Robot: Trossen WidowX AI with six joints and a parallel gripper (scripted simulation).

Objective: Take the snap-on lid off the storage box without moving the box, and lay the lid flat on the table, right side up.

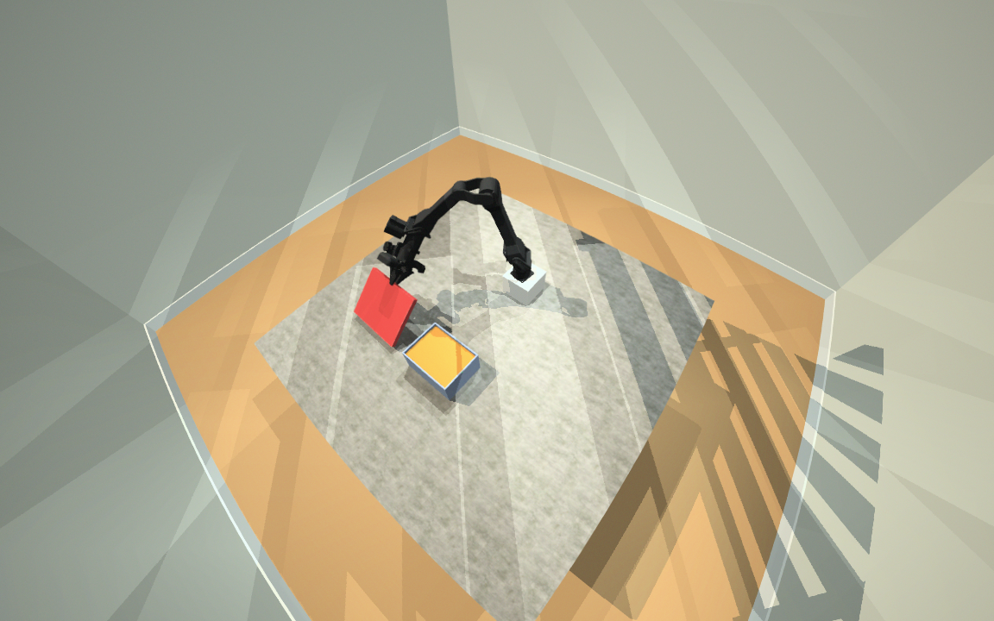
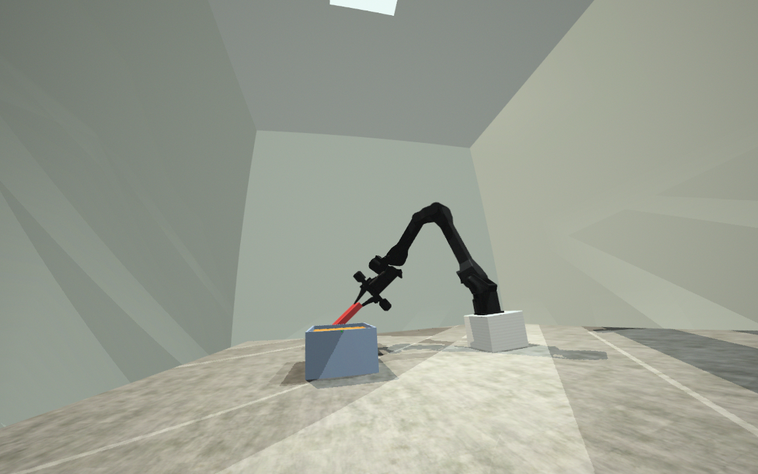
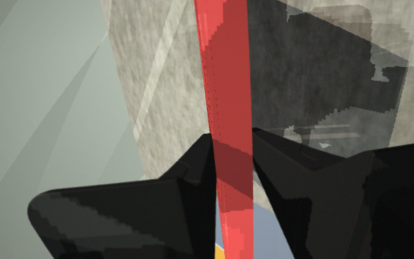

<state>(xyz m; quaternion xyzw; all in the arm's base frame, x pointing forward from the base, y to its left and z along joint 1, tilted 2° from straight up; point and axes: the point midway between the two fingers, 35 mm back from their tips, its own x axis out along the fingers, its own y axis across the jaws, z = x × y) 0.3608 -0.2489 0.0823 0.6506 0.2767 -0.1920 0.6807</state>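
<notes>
The red lid is 70 mm ahead of my gripper tip, 10 mm to the left of it and 50 mm below it. Also, from my gripper tip: blue-grey storage box (30 mm ahead, 300 mm to the left, 90 mm below).
</notes>
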